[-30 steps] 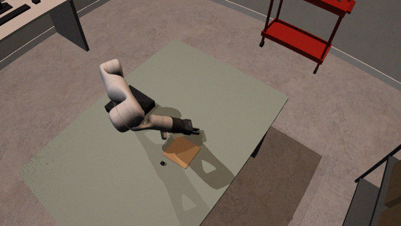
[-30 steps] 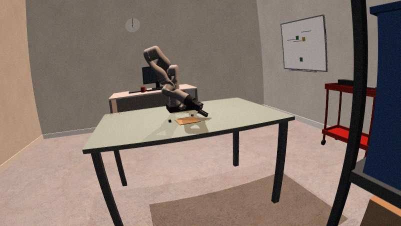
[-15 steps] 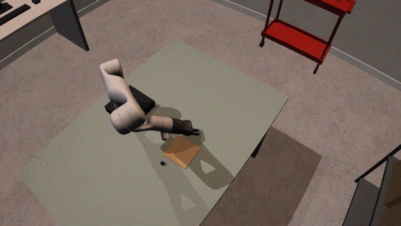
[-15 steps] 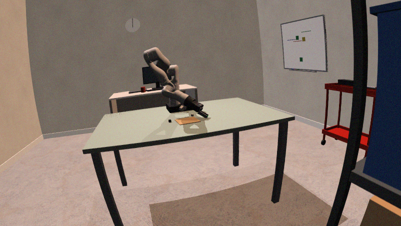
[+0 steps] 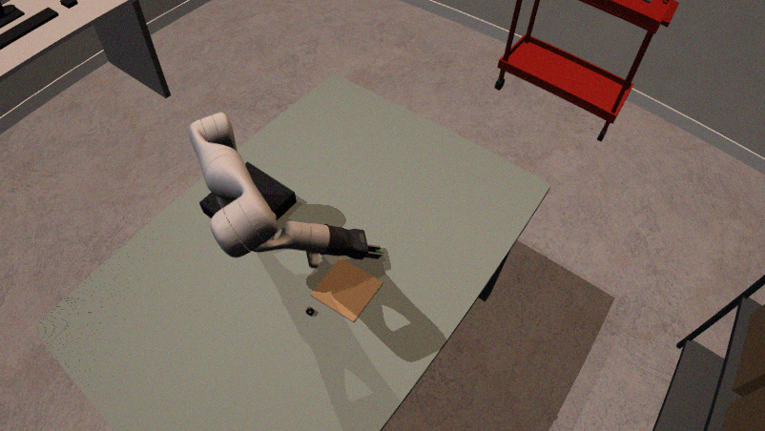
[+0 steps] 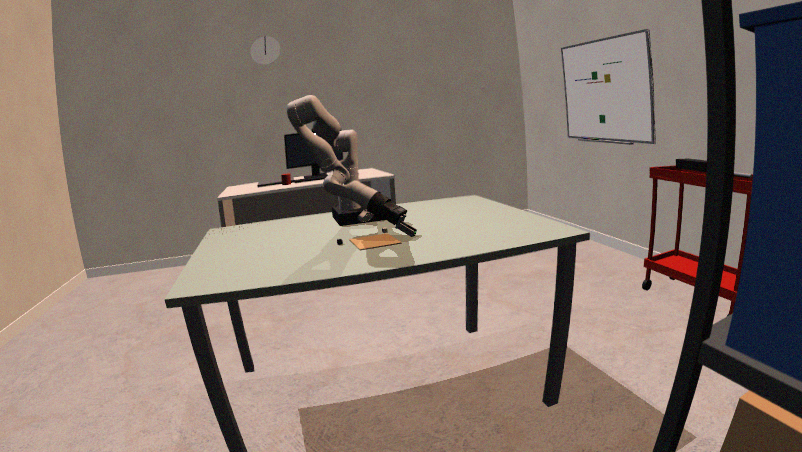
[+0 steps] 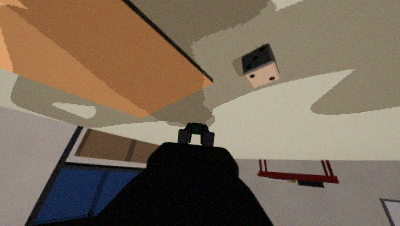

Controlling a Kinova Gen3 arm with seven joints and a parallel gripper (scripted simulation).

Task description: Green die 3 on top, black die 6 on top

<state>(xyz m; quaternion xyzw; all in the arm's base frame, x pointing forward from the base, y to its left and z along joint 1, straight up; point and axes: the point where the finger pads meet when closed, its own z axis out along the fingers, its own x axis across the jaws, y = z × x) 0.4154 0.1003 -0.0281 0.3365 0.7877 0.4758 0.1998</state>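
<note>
Right now the green die is 10 mm to the left of my hand, 10 mm below it and 10 mm ahead of it. Also, from my hand: white die 110 mm behind, 60 mm to the right, 10 mm below; then black die 240 mm to the right, 40 mm behind, 10 mm below; then orange mat 130 mm to the right, 20 mm below.
</note>
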